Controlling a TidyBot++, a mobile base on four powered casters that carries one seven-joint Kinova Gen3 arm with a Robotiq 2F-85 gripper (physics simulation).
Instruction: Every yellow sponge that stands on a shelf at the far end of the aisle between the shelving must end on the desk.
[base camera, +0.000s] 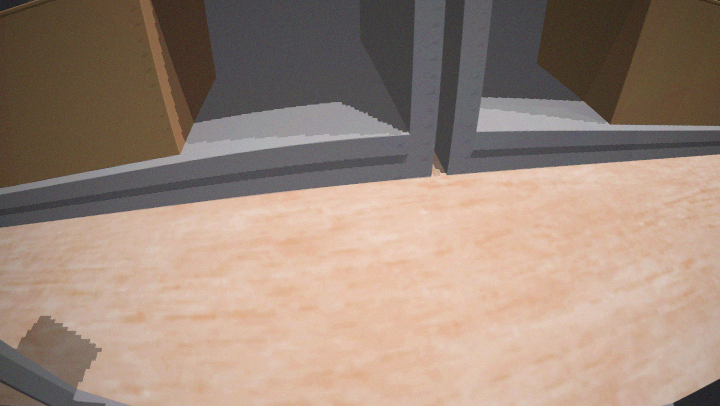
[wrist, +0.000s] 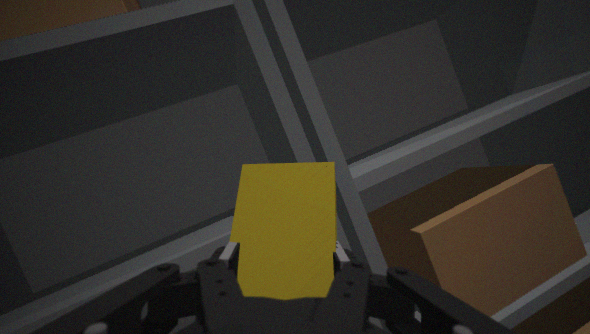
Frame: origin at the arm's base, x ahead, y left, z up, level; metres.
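Seen in the pictures: gripper, fingertip midpoint: (wrist: 284, 255).
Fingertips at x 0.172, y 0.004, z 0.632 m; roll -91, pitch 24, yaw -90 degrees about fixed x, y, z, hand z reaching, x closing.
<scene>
Pixels of each thing's top centre, then the offset from my fingertips to it. "*": a spot on its surface instead. Level surfaces: height alone.
- yellow sponge, top centre: (wrist: 252, 159) dx +0.004, dy -0.004, dz +0.064 m
- wood-patterned floor, surface height: dz -1.028 m
- box, surface spot: (base camera: 670, 75) * dx +0.491, dy -0.577, dz -0.837 m
A yellow sponge (wrist: 286, 215) is held between the two fingertips of my gripper (wrist: 284, 255) in the wrist view, at the lower middle. The gripper is shut on it, one fingertip against each side. Grey shelving shows behind the sponge, and the sponge appears in front of a shelf upright. The gripper does not show in the base camera view. The desk does not show in either view, and no other yellow sponge shows.
Grey shelving (base camera: 427, 90) (wrist: 320, 120) with two adjacent uprights stands ahead, above the wood-patterned floor (base camera: 352, 282). Brown boxes (base camera: 75, 95) (wrist: 505, 245) stand on its shelves, with another box (base camera: 670, 75) at the right. A dark shadow lies on the floor at the lower left.
</scene>
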